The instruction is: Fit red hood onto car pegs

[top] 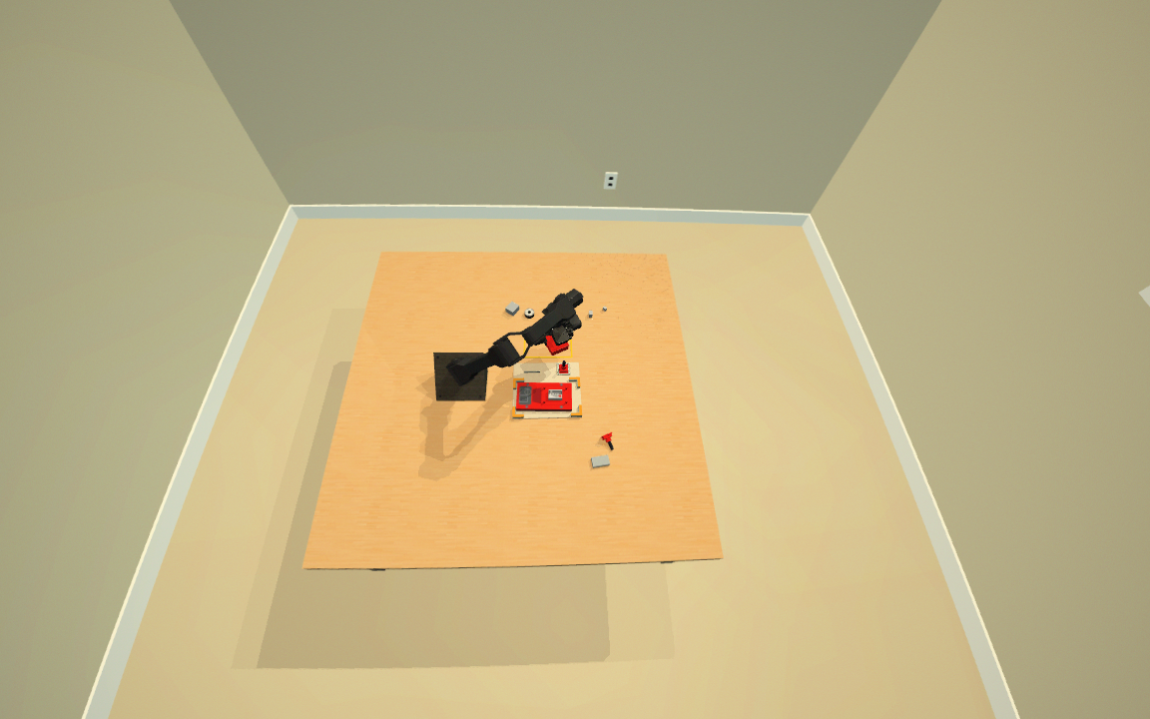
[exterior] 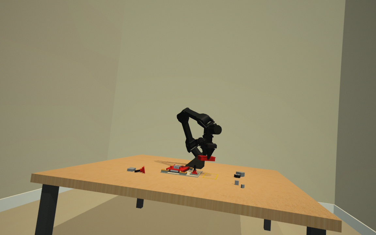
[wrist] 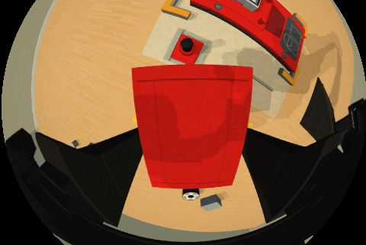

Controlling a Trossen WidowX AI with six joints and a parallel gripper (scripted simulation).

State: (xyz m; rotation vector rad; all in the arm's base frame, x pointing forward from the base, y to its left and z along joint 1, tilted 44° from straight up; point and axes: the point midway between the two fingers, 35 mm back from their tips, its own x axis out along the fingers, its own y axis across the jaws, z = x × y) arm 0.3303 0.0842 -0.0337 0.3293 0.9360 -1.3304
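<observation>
My gripper tip is now 1 cm past the grey engine block, 18 cm to the left of it and 8 cm above it. Also, from my gripper tip: jig (3 cm behind, 16 cm to the right, 9 cm below); red hood (1 cm above).
</observation>
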